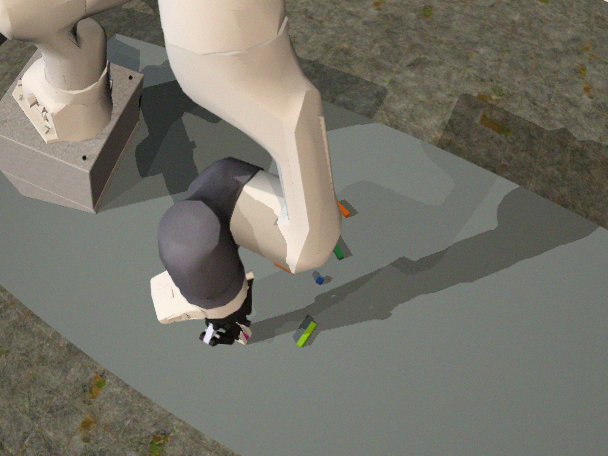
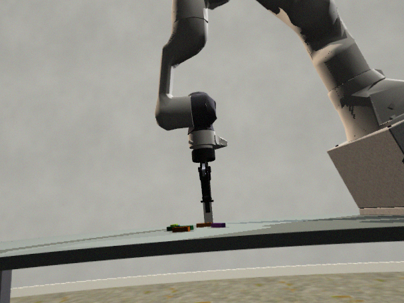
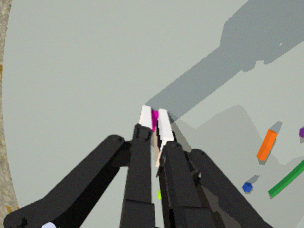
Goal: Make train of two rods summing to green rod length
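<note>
Right now my hand is 3 cm above the magenta rod. From my hand the other things lie so: lime rod (10 cm ahead, 7 cm to the left, 3 cm below); then purple rod (24 cm to the left, 6 cm behind, 3 cm below); then blue rod (16 cm to the left, 6 cm ahead, 3 cm below).
</note>
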